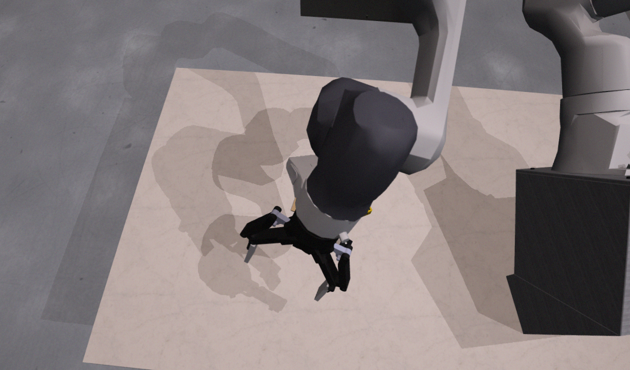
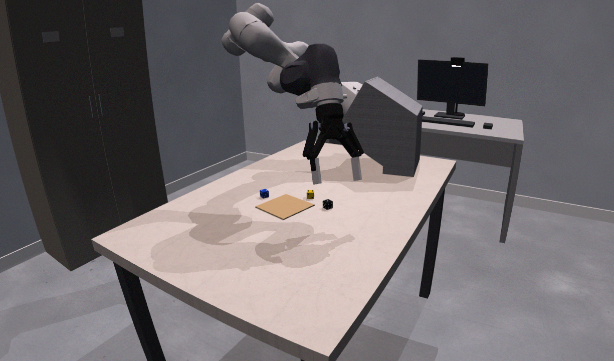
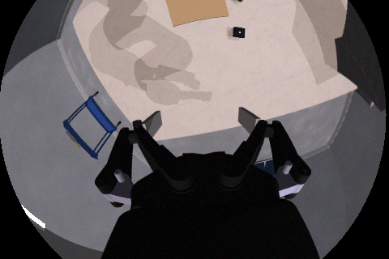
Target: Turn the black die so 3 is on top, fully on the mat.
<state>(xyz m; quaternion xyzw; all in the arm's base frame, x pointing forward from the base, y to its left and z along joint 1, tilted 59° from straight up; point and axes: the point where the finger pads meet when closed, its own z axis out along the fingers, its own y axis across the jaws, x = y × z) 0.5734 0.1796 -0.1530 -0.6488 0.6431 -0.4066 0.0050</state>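
Now: hand 17 cm past the yellow die, 20 cm to the left of it and 15 cm above it. The rest, counted from my hand: tan mat (6 cm behind, 23 cm to the right, 16 cm below); then black die (12 cm behind, 10 cm to the right, 15 cm below); then blue die (10 cm behind, 34 cm to the right, 15 cm below).
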